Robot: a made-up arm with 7 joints. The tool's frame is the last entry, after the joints.
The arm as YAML. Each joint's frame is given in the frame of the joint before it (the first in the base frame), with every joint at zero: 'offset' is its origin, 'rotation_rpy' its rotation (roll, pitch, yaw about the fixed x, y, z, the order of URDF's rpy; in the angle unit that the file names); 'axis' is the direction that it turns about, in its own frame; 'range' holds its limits. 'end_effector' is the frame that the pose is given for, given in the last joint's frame.
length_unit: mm
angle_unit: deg
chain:
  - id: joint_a
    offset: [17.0, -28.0, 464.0]
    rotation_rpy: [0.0, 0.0, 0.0]
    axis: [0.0, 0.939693, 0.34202]
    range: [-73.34, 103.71]
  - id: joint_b
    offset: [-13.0, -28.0, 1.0]
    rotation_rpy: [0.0, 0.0, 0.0]
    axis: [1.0, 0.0, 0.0]
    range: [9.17, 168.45]
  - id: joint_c
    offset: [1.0, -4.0, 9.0]
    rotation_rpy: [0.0, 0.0, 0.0]
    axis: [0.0, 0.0, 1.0]
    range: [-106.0, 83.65]
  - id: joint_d
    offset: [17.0, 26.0, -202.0]
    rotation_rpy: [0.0, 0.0, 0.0]
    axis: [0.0, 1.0, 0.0]
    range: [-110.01, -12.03]
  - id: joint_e
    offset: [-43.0, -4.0, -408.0]
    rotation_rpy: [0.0, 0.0, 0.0]
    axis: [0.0, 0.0, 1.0]
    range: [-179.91, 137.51]
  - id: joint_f
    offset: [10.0, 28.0, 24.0]
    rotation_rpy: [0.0, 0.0, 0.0]
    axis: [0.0, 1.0, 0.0]
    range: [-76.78, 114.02]
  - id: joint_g
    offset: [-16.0, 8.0, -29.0]
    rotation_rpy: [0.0, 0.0, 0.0]
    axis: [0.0, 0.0, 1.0]
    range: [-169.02, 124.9]
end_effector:
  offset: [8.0, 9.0, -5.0]
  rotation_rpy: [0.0, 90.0, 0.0]
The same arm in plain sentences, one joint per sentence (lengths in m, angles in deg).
The arm has seven revolute joints in a row. What follows holds with every joint at zero, and every direction is one of the base frame's.
The first joint lies 0.017 m along +x and 0.028 m along -y and 0.464 m along +z from the base frame's origin and rotates about the direction (0, 0.9397, 0.342), from -73.34 to 103.71 deg.
The second joint lies 0.013 m along -x and 0.028 m along -y and 0.001 m along +z from the first joint and rotates about +x, from 9.17 to 168.45 deg.
The third joint lies 0.001 m along +x and 0.004 m along -y and 0.009 m along +z from the second joint and rotates about +z, from -106 to 83.65 deg.
The fourth joint lies 0.017 m along +x and 0.026 m along +y and 0.202 m along -z from the third joint and rotates about +y, from -110.01 to -12.03 deg.
The fifth joint lies 0.043 m along -x and 0.004 m along -y and 0.408 m along -z from the fourth joint and rotates about +z, from -179.91 to 137.51 deg.
The sixth joint lies 0.01 m along +x and 0.028 m along +y and 0.024 m along +z from the fifth joint and rotates about +y, from -76.78 to 114.02 deg.
The seventh joint lies 0.016 m along -x and 0.008 m along +y and 0.029 m along -z from the sixth joint and rotates about +z, from -169.02 to 124.9 deg.
The tool frame, which is the frame that the pose is given for, lies 0.008 m along +x and 0.009 m along +y and 0.005 m along -z from the seventh joint; its axes are the base frame's turned by roll 0, pitch 90 and yaw 0 deg (as in URDF: about the fixed x, then y, then z).

